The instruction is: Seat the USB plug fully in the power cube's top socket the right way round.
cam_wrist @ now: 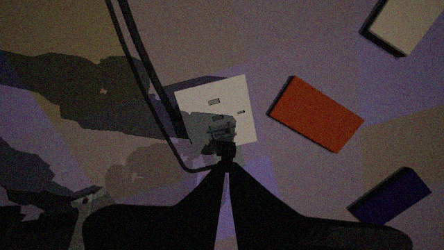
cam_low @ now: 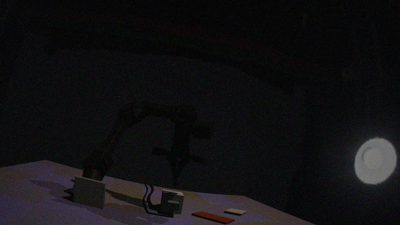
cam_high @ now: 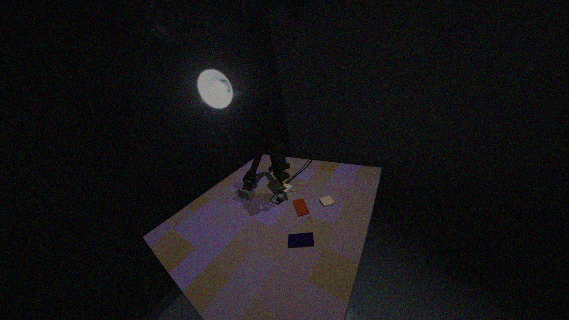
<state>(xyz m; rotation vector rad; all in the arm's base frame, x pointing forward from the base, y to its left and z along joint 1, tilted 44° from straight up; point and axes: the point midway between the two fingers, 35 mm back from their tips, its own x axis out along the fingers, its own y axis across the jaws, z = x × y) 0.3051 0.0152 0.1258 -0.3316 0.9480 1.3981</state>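
Right now the black USB plug is 2 cm below my gripper tip. From my gripper tip the other things lie so: dark blue slab (28 cm ahead, 24 cm to the right, 13 cm below); cream slab (28 cm ahead, 13 cm below, 8 cm to the left).
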